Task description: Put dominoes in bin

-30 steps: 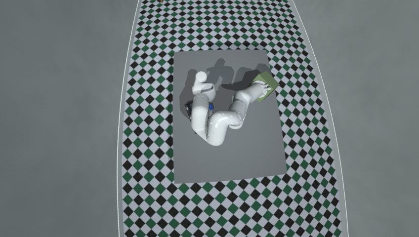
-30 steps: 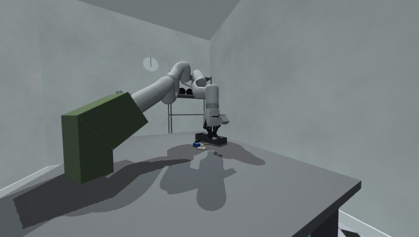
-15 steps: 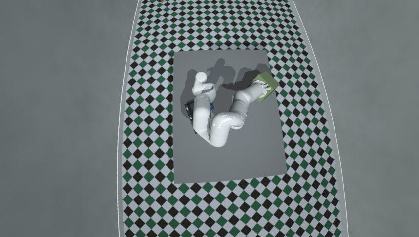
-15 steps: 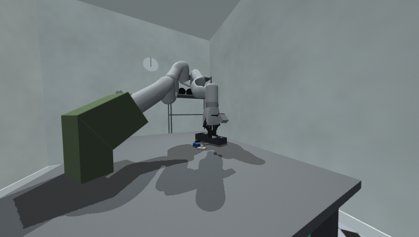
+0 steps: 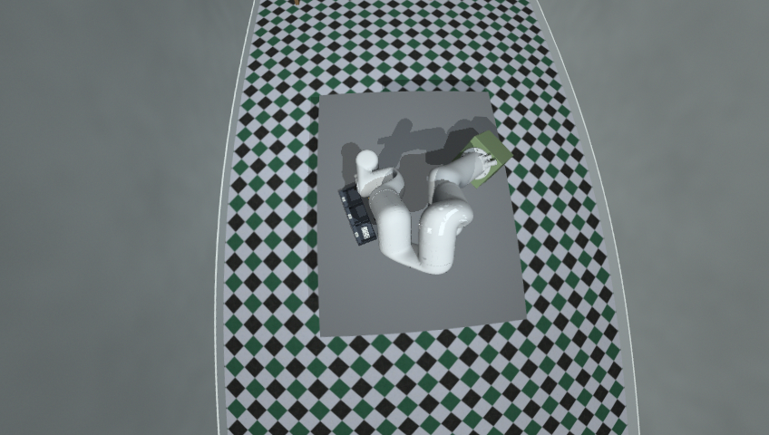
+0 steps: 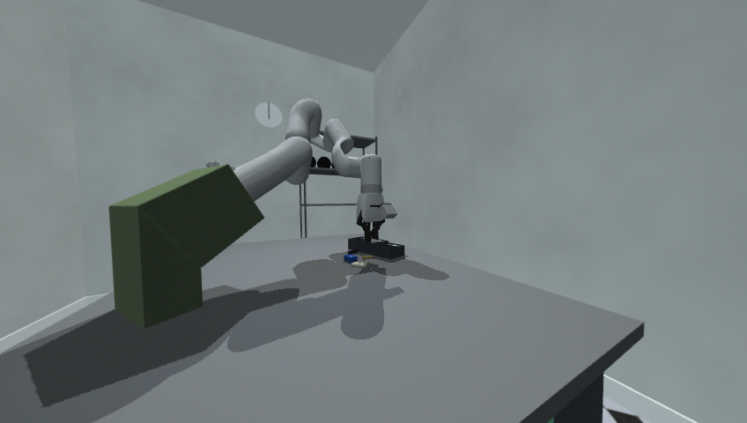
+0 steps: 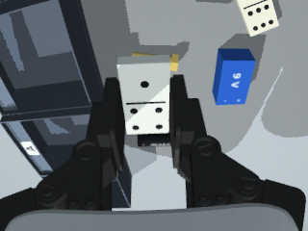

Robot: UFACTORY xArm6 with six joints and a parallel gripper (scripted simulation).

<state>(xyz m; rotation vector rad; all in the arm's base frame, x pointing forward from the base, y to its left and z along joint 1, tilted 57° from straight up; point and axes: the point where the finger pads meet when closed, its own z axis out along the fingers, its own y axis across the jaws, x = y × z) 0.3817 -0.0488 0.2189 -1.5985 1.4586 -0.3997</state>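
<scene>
The dark bin tray is 50 mm ahead of my hand, 100 mm to the left of it and 60 mm below it. Round my hand: white domino: 20 mm below; then yellow bolt: 20 mm behind, 10 mm to the left, 80 mm below; then blue block: 80 mm behind, 20 mm to the left, 80 mm below.
</scene>
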